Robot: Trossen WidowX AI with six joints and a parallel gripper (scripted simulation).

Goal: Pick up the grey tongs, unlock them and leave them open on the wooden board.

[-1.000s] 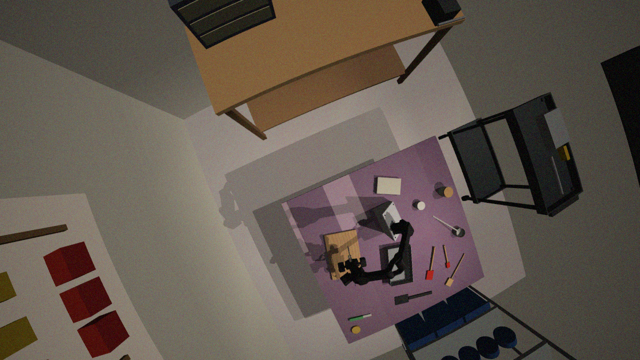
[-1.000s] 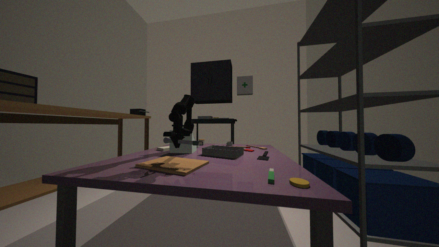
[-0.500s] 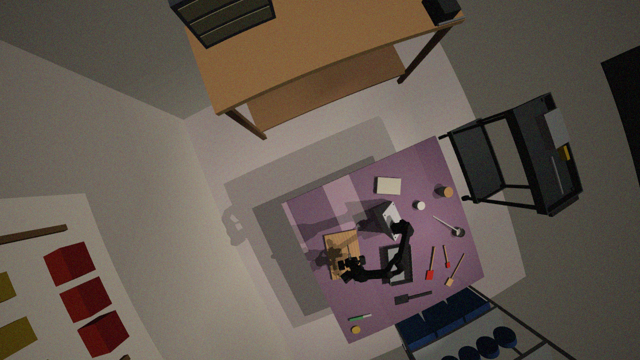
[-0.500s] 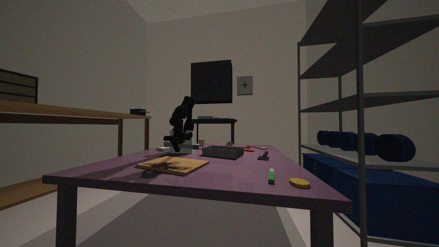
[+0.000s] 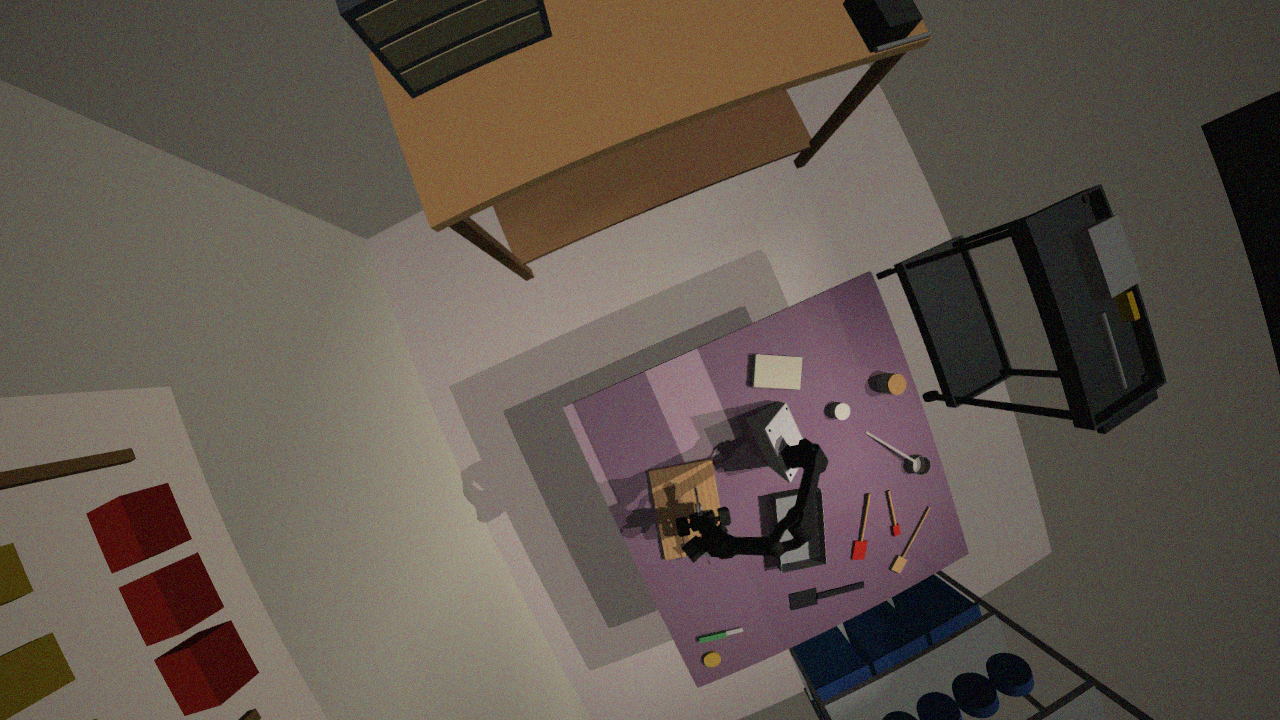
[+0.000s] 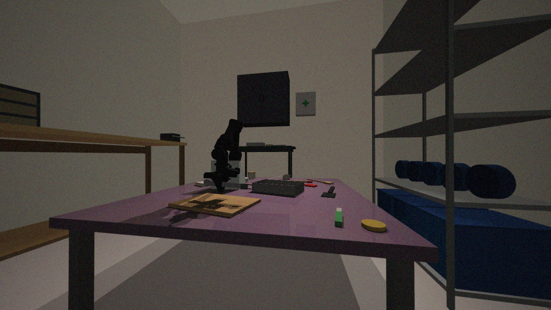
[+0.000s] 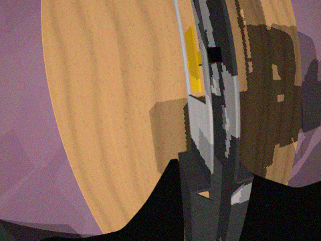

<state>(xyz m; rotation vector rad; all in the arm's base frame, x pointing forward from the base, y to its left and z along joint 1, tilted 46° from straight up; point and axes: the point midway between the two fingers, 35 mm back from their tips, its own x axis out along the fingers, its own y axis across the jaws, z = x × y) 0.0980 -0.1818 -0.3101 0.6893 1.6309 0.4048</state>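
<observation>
My gripper tip is now 10 mm past the wooden board, 30 mm to the left of it and 40 mm above it. The rest, counted from my gripper tip: black spatula (570 mm ahead, 340 mm to the left, 50 mm below); yellow lock piece (50 mm ahead, 10 mm to the right, 40 mm above); yellow disc (640 mm ahead, 180 mm to the right, 40 mm below).
</observation>
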